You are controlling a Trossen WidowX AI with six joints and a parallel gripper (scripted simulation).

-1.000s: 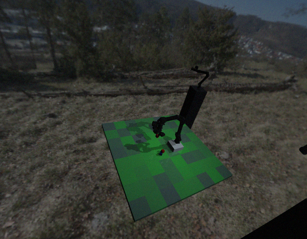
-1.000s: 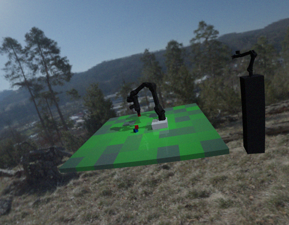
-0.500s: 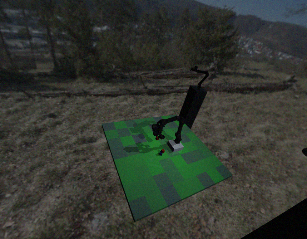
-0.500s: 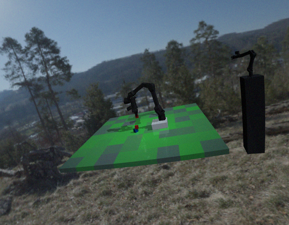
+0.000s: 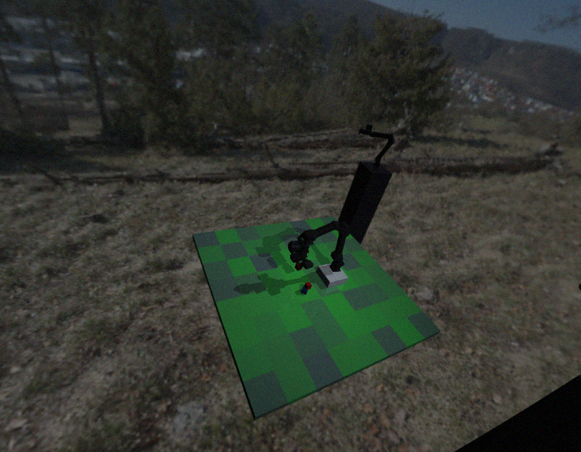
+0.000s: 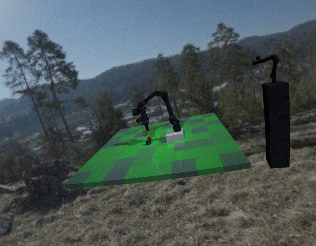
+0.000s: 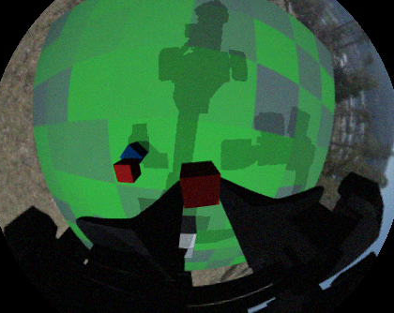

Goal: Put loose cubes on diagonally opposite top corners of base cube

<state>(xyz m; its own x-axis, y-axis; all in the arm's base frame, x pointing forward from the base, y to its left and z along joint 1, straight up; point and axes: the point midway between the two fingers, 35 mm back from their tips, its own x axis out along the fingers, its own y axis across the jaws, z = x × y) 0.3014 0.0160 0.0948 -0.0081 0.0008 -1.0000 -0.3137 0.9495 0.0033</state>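
Now: the blue cube 12 cm to the left of my gripper tip, 10 cm below it and 3 cm behind it. Also, from my gripper tip: red cube right at my gripper tip.
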